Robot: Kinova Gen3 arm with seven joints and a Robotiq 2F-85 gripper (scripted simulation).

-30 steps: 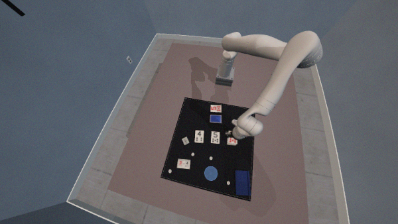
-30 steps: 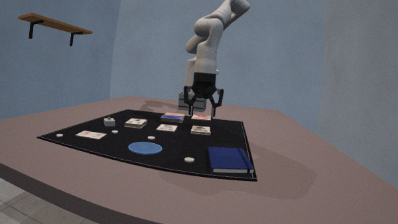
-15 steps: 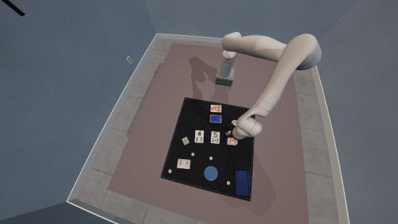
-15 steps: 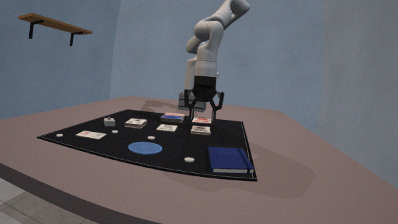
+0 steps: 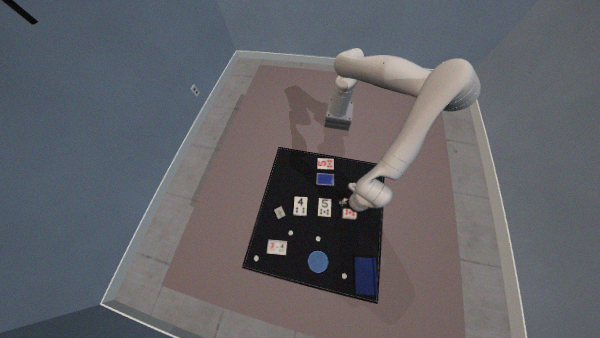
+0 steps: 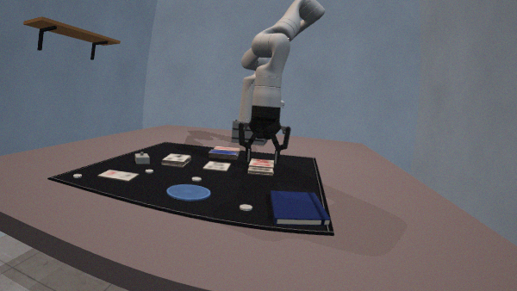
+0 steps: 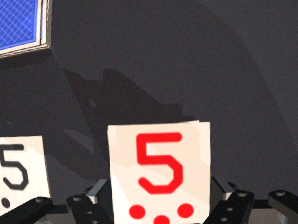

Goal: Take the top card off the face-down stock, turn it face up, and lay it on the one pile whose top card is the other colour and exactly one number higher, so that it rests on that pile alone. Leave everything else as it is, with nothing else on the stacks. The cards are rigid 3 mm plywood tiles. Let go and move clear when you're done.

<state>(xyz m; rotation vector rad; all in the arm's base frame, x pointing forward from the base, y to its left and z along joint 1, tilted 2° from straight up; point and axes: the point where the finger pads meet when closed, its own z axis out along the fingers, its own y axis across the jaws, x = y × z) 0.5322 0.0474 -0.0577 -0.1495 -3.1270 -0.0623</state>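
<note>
My hand is 20 mm short of the black mat, 140 mm to the left of it and 50 mm above it. From my hand the other things lie so: blue disc (240 mm ahead, 150 mm to the right, 30 mm below); grey block (30 mm ahead, 340 mm to the right, 20 mm below); blue book (280 mm ahead, 50 mm to the left, 30 mm below).
</note>
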